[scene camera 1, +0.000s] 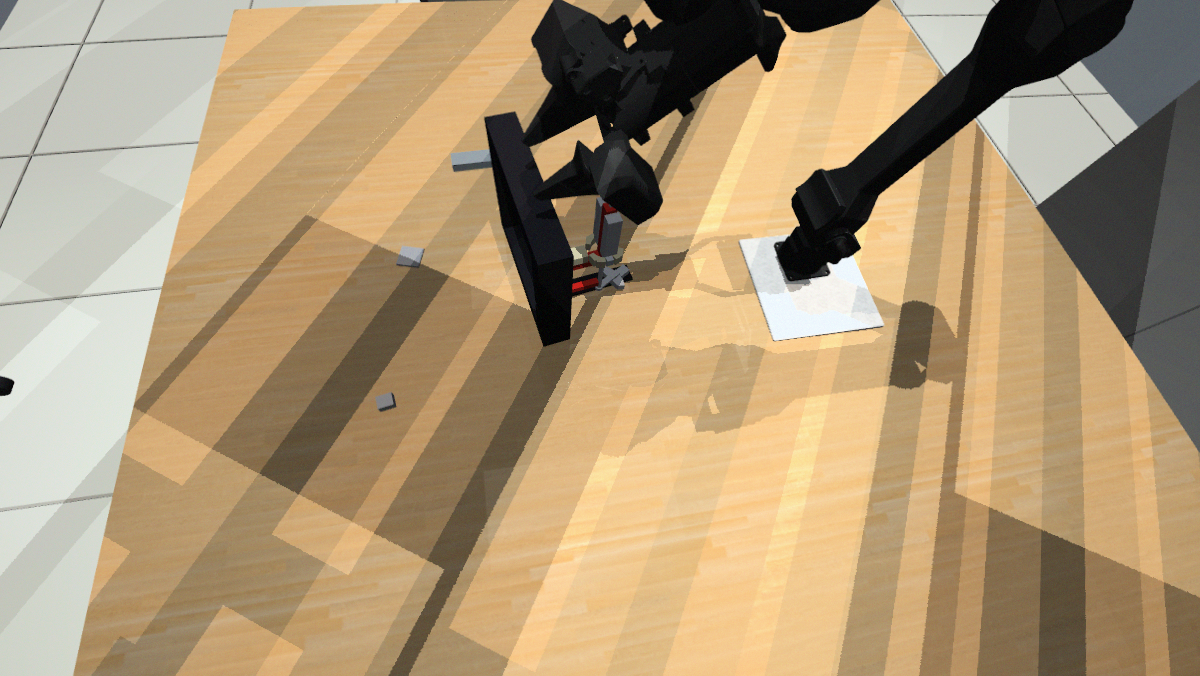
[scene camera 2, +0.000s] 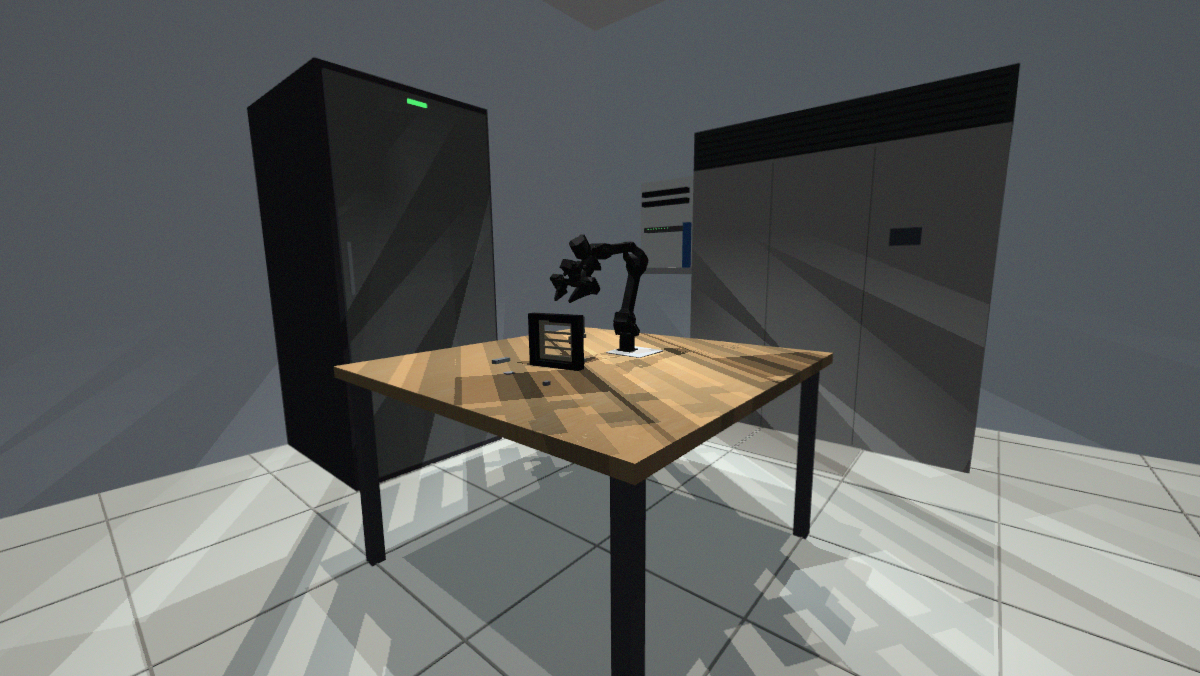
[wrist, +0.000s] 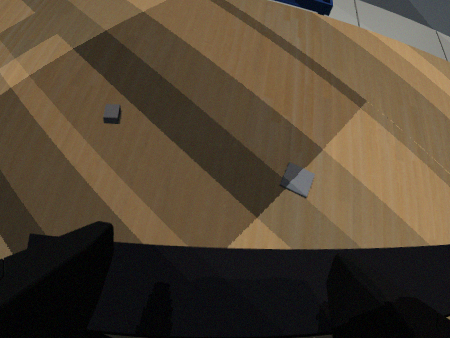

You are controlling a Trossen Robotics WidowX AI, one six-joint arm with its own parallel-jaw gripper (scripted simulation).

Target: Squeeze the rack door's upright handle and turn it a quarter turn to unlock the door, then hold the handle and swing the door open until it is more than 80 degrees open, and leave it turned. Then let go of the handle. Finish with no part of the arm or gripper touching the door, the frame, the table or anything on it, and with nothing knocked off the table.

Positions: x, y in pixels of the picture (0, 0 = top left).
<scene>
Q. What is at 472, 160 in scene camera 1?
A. A long block.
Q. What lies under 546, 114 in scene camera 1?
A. My gripper.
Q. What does my gripper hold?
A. Nothing.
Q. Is my gripper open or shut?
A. Open.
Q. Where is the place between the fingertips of my gripper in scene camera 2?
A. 561, 301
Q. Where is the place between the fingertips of my gripper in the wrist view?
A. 223, 256
</scene>
